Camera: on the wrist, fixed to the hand. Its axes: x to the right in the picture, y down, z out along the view.
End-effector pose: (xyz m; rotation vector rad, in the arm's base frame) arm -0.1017 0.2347 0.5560 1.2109 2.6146 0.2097
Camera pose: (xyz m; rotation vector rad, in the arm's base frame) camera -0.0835 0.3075 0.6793 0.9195 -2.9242 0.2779
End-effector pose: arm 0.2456 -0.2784 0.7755 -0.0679 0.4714 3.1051
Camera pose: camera 0.2260 -0.3965 0.6949 -0.5617 0.4931 1.5645
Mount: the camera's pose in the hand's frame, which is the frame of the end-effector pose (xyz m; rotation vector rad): 0.0238 0.0890 -0.1111 0.2766 0.2924 -1.4866
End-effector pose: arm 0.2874 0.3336 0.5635 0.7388 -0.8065 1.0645
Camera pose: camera 0.2328 0.4649 0.5389 1.0793 0.2495 -0.1047
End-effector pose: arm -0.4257 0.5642 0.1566 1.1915 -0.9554 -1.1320
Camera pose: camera -0.3003 0.5636 0.2280 2.3233 0.1954 -1.8520
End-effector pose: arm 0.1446 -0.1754 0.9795 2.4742 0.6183 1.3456
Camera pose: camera 0.0841 -0.2395 1.0938 1.1403 2.1553 0.8942
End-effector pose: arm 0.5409 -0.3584 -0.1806 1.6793 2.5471 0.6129
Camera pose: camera 0.5827 -0.3410 -0.0436 0.5749 -3.0063 -0.3089
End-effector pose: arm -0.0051 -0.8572 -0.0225 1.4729 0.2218 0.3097
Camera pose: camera -0.0259 -0.7387 0.0572 1.1607 1.5215 -0.7449
